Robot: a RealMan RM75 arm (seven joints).
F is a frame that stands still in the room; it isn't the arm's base.
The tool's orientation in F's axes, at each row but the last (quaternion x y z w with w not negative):
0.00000 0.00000 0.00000 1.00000
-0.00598 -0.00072 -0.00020 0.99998
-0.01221 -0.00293 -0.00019 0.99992
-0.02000 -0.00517 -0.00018 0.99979
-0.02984 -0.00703 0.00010 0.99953
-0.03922 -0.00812 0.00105 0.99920
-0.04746 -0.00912 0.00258 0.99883
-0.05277 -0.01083 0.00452 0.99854
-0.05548 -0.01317 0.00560 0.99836
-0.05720 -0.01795 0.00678 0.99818
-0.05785 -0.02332 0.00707 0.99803
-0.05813 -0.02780 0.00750 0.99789
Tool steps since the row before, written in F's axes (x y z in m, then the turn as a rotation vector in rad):
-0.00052 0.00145 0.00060 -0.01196 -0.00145 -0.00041
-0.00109 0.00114 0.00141 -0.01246 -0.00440 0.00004
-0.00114 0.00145 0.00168 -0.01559 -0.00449 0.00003
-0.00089 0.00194 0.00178 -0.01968 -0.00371 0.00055
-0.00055 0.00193 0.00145 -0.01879 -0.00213 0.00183
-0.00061 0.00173 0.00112 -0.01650 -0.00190 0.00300
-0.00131 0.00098 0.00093 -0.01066 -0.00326 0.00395
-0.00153 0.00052 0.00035 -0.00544 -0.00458 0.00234
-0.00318 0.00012 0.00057 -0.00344 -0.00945 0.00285
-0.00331 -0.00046 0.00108 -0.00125 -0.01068 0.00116
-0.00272 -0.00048 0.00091 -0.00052 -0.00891 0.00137
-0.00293 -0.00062 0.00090 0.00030 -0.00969 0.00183
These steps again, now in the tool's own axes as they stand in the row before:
-0.00052 0.00145 0.00060 -0.01196 -0.00145 -0.00041
-0.00109 0.00112 0.00143 -0.01246 -0.00441 0.00001
-0.00113 0.00141 0.00172 -0.01559 -0.00450 0.00001
-0.00087 0.00187 0.00187 -0.01967 -0.00374 0.00060
-0.00053 0.00184 0.00157 -0.01876 -0.00224 0.00196
-0.00059 0.00164 0.00126 -0.01645 -0.00211 0.00311
-0.00129 0.00089 0.00104 -0.01061 -0.00357 0.00382
-0.00152 0.00049 0.00044 -0.00544 -0.00476 0.00196
-0.00316 0.00009 0.00067 -0.00348 -0.00967 0.00188
-0.00328 -0.00054 0.00114 -0.00137 -0.01073 -0.00002
-0.00268 -0.00055 0.00098 -0.00061 -0.00900 0.00036
-0.00289 -0.00069 0.00099 0.00022 -0.00984 0.00068

